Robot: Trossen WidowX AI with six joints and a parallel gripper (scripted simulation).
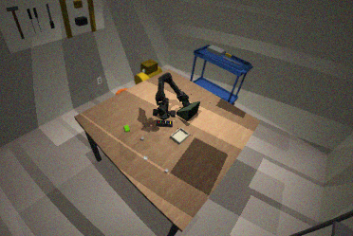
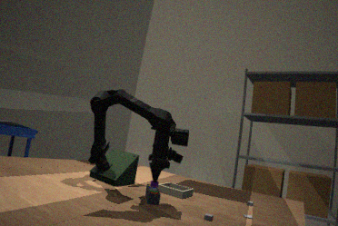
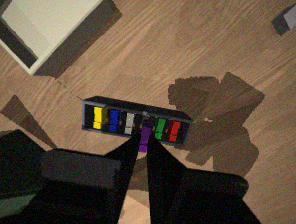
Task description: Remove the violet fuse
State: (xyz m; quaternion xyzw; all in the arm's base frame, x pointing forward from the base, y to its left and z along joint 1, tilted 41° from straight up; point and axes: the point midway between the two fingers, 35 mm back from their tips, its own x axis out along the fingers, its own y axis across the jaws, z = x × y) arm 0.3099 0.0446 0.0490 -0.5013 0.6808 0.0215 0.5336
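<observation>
Now: gripper tip 190 mm to the right of the tray, 70 mm above it and 20 mm past it.
</observation>
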